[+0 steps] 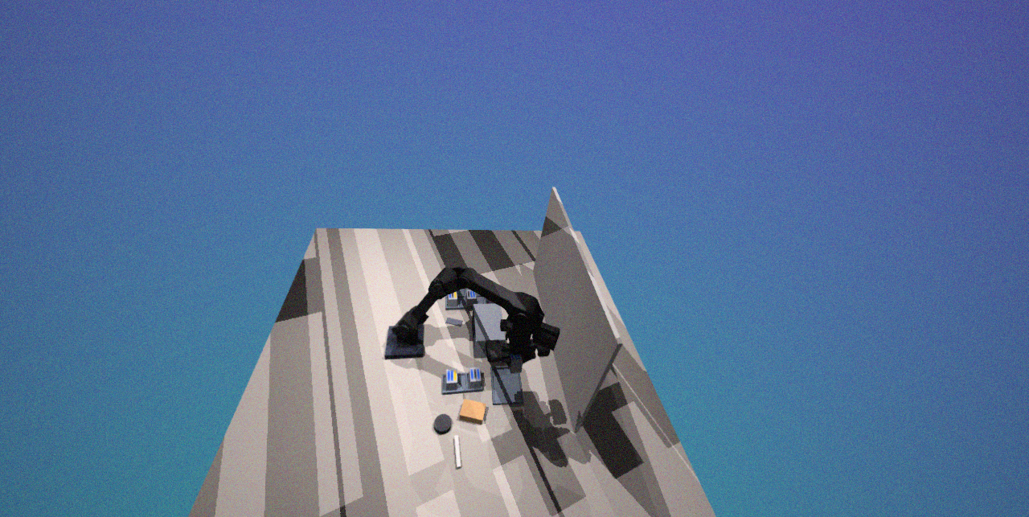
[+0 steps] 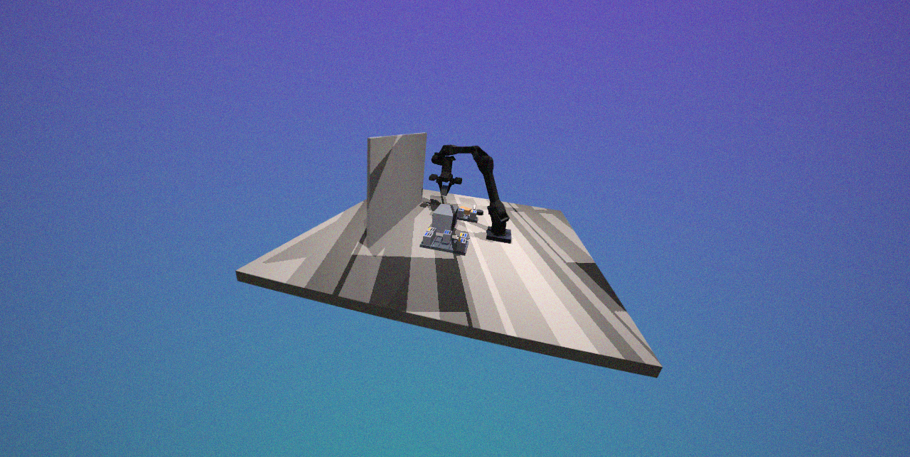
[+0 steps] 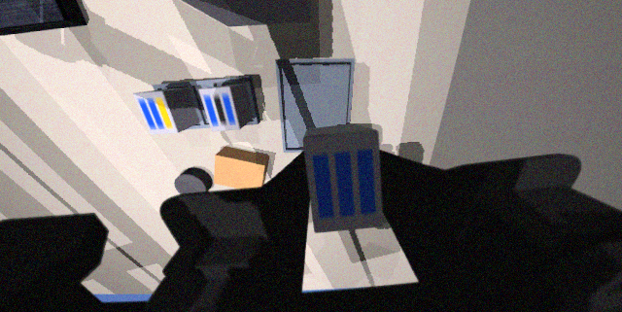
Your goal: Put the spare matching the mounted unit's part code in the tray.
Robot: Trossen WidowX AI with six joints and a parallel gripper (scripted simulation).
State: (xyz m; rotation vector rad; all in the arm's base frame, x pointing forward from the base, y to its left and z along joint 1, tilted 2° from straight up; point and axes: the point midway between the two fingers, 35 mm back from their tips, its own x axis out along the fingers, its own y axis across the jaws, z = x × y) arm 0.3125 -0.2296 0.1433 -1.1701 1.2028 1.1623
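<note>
Right now my gripper tip is 120 mm above the blue-grey tray, 10 mm to the right of it and 10 mm past it. From my gripper tip the other things lie so: black disc (220 mm behind, 120 mm below, 80 mm to the right); then pale grey box (200 mm to the left, 80 mm below, 40 mm behind); then brown block (130 mm behind, 110 mm below, 60 mm to the right).
</note>
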